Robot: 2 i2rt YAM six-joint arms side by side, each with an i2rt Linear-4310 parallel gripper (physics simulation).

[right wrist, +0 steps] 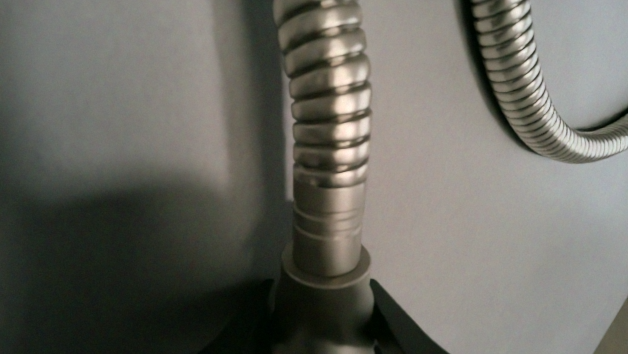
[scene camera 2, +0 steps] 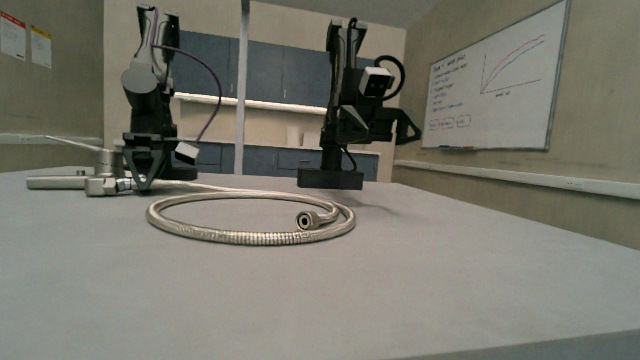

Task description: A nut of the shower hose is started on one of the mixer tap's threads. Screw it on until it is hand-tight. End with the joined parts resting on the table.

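Pixels of known places: left gripper, fingertip midpoint: (scene camera 2: 395, 134); right gripper, fingertip midpoint: (right wrist: 319, 294) (scene camera 2: 144, 192); left arm's base, origin of the base link: (scene camera 2: 330, 173).
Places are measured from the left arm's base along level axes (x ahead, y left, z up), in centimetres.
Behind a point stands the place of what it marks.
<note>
The mixer tap (scene camera 2: 55, 183) @[x 20.0, y -59.5, z -3.1 cm] lies on the table at the far left in scene camera 2, its lever pointing up and left. The shower hose (scene camera 2: 260, 238) @[x 49.6, y -21.5, z -3.5 cm] (right wrist: 334, 105) @[x 20.1, y -37.5, z -1.5 cm] lies coiled on the table and runs back to the tap. Its nut (right wrist: 325, 310) @[x 20.9, y -41.5, z -1.2 cm] is at the tap's threaded outlet (scene camera 2: 123, 185) @[x 24.0, y -46.3, z -2.3 cm]; the join is partly hidden by the fingers. My right gripper (scene camera 2: 143, 186) @[x 22.6, y -43.3, z -3.7 cm] (right wrist: 319, 294) @[x 22.6, y -43.3, z -3.7 cm] is shut on this nut, low over the table. The hose's other end nut (scene camera 2: 305, 220) @[x 44.6, y -15.6, z -2.7 cm] lies loose on the coil's right side. My left gripper (scene camera 2: 380, 131) @[x 40.4, y -1.5, z 10.1 cm] is open and empty, raised above the table.
The grey table (scene camera 2: 320, 295) @[x 59.8, y -17.0, z -4.5 cm] carries the tap and hose; its front edge shows at the lower right. The left arm's black base (scene camera 2: 330, 179) @[x 3.5, y -0.9, z -1.6 cm] stands at the table's back. A whiteboard (scene camera 2: 492, 82) hangs on the right wall, and blue cabinets (scene camera 2: 260, 67) are on the back wall.
</note>
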